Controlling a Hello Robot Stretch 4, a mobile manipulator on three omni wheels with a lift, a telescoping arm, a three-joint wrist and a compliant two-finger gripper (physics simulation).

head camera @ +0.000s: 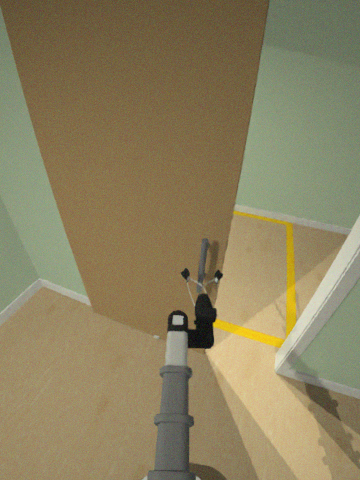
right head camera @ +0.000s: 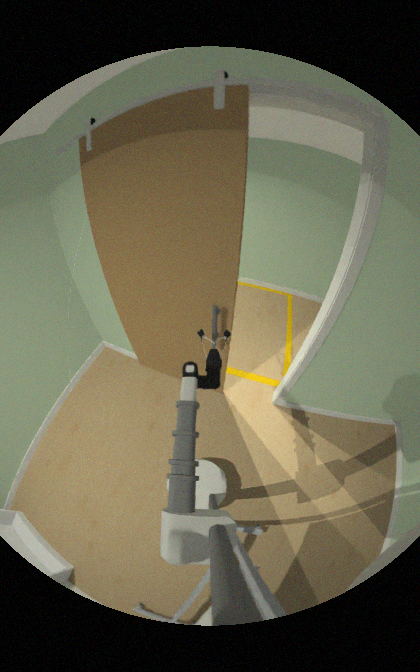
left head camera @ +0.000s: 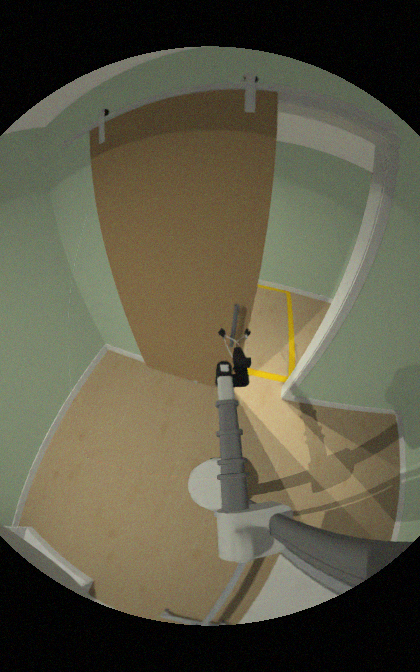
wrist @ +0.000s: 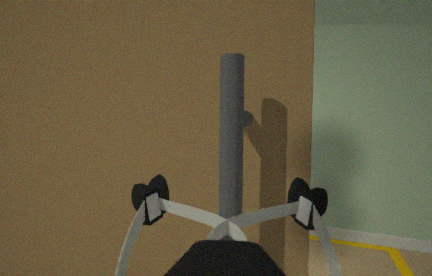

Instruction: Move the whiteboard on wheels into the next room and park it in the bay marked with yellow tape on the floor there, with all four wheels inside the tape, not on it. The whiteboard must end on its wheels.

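Pixels of known places: gripper, fingertip midpoint: [head camera: 201, 270] [right head camera: 213, 329] [left head camera: 233, 328] [wrist: 227, 191]; robot's base at its link origin: [right head camera: 197, 483] [left head camera: 216, 483].
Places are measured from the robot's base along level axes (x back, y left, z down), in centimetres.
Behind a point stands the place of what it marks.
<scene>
The whiteboard does not show as a whole; thin grey bars [left head camera: 225, 592] [right head camera: 192, 595] low in both side head views may be part of its stand, I cannot tell. A brown sliding door [head camera: 150, 150] {z -128.9, x -93.3, y 12.4 cm} [left head camera: 185, 225] {z -134.8, x -94.2, y 14.8 cm} [right head camera: 165, 225] {z -135.6, x -93.8, y 13.7 cm} [wrist: 100, 100] {z -95.9, x -93.0, y 11.3 cm} covers much of the doorway. Its upright grey bar handle [head camera: 204, 250] {z -94.9, x -78.5, y -9.4 cm} [left head camera: 236, 312] {z -95.4, x -78.5, y -9.6 cm} [right head camera: 215, 315] {z -94.0, x -78.6, y -9.9 cm} [wrist: 232, 125] {z -91.9, x -78.5, y -9.5 cm} is near its right edge. My gripper [head camera: 202, 274] {z -85.6, x -76.8, y -9.1 cm} [left head camera: 234, 332] {z -85.6, x -76.8, y -9.1 cm} [right head camera: 214, 333] {z -85.6, x -76.8, y -9.1 cm} [wrist: 227, 191] {z -85.6, x -76.8, y -9.1 cm} is open, a finger to each side of the handle. Yellow tape [head camera: 291, 280] {z 2.7, x -155.6, y -106.6 cm} [left head camera: 291, 330] {z 2.7, x -162.2, y -109.4 cm} [right head camera: 289, 330] {z 2.8, x -168.2, y -111.4 cm} [wrist: 350, 243] {z 2.8, x -265.4, y -113.0 cm} shows beyond the opening, partly hidden by the door.
The doorway's white right post [head camera: 322, 300] {z -71.7, x -73.4, y -66.4 cm} [left head camera: 367, 240] {z -145.8, x -72.7, y -66.2 cm} [right head camera: 350, 250] {z -138.1, x -74.1, y -66.6 cm} stands across a gap from the door's right edge. The door hangs from hangers [left head camera: 250, 95] {z -197.3, x -85.3, y -9.4 cm} [right head camera: 219, 92] {z -197.0, x -85.2, y -9.4 cm} on a rail. Green walls stand at both sides. A white ledge-like edge shows at the lower left.
</scene>
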